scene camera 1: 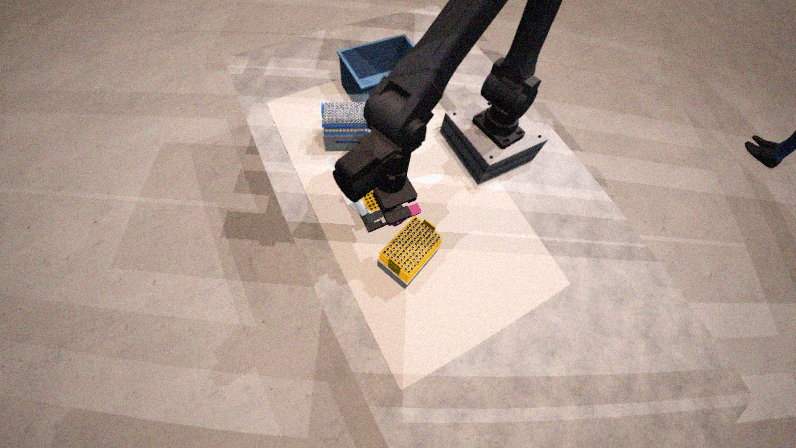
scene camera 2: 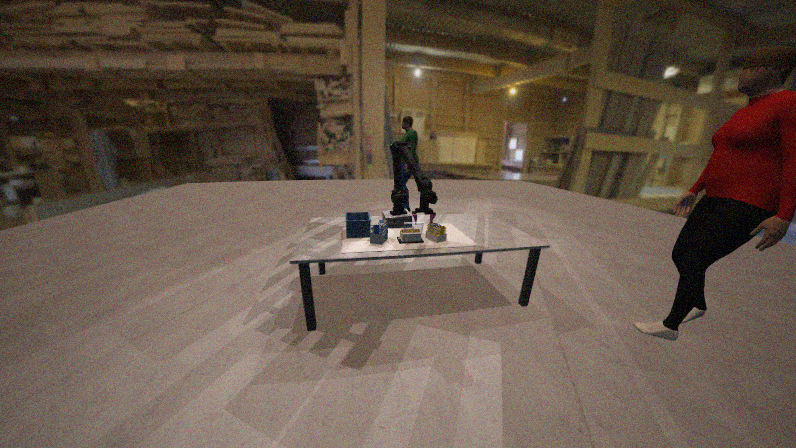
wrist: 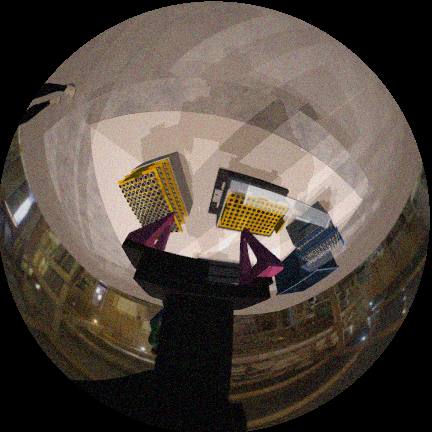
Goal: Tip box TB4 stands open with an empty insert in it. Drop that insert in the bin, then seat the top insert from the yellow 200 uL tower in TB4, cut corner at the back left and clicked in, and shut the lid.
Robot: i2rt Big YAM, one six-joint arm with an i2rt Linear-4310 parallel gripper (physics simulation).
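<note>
Tip box TB4 [scene camera 2: 411, 237] [wrist: 233, 188] stands open on a black base [wrist: 240, 176], its clear lid [wrist: 306, 208] swung out to one side. The yellow insert [scene camera 1: 370, 200] [wrist: 252, 213] lies in TB4 with empty holes. The yellow tower [scene camera 1: 411, 248] [scene camera 2: 436, 231] [wrist: 150, 195] stands beside TB4, turned at an angle, its top insert on the stack. My gripper [scene camera 2: 423, 219] [wrist: 208, 222] is open with nothing between its fingers. It is above the table near TB4 and the tower; in the wrist view one fingertip overlaps each. The arm hides much of TB4 in scene camera 1. The cut corner cannot be made out.
The blue bin [scene camera 1: 350, 73] [scene camera 2: 357, 224] [wrist: 311, 278] stands beyond a blue-and-grey tower [scene camera 1: 344, 115] [scene camera 2: 378, 232] [wrist: 320, 246], which is on TB4's lid side. The arm's base block [scene camera 1: 490, 158] stands behind. A person in red [scene camera 2: 743, 150] stands beside the table.
</note>
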